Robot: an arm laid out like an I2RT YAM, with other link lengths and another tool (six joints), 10 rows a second.
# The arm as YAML. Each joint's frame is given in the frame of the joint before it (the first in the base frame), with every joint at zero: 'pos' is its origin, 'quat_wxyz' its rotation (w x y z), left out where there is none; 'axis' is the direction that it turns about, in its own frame. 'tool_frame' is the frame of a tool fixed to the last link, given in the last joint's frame.
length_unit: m
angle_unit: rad
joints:
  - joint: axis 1
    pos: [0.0, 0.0, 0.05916]
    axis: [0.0, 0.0, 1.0]
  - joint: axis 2
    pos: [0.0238, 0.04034, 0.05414]
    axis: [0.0, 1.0, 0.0]
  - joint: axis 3
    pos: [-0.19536, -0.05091, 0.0]
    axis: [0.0, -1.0, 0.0]
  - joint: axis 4
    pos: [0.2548, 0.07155, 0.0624]
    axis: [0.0, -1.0, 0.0]
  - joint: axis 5
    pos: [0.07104, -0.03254, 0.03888]
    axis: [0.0, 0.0, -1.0]
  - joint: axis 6
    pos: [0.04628, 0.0, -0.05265]
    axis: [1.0, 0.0, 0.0]
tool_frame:
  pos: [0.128, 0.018, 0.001]
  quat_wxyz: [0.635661, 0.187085, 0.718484, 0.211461]
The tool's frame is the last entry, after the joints.
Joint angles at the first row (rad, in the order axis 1, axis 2, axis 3, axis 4, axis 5, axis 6):
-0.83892, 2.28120, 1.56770, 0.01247, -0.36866, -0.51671
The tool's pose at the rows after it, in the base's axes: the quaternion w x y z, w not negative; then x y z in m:
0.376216 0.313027 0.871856 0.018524 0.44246 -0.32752 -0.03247
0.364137 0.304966 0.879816 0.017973 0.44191 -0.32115 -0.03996
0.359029 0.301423 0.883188 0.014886 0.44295 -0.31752 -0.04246
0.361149 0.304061 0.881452 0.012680 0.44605 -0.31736 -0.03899
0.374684 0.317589 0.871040 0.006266 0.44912 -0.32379 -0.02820
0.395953 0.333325 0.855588 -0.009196 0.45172 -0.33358 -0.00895
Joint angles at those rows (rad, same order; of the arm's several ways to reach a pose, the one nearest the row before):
-0.82902, 2.30047, 1.58202, -0.02369, -0.36076, -0.53249
-0.81948, 2.30906, 1.58317, -0.04264, -0.35417, -0.55480
-0.80991, 2.31019, 1.58225, -0.04855, -0.34267, -0.56226
-0.80268, 2.30683, 1.58808, -0.04926, -0.33247, -0.55120
-0.80227, 2.28982, 1.58487, -0.02606, -0.31523, -0.51568
-0.80225, 2.25159, 1.57046, 0.00909, -0.28286, -0.47614

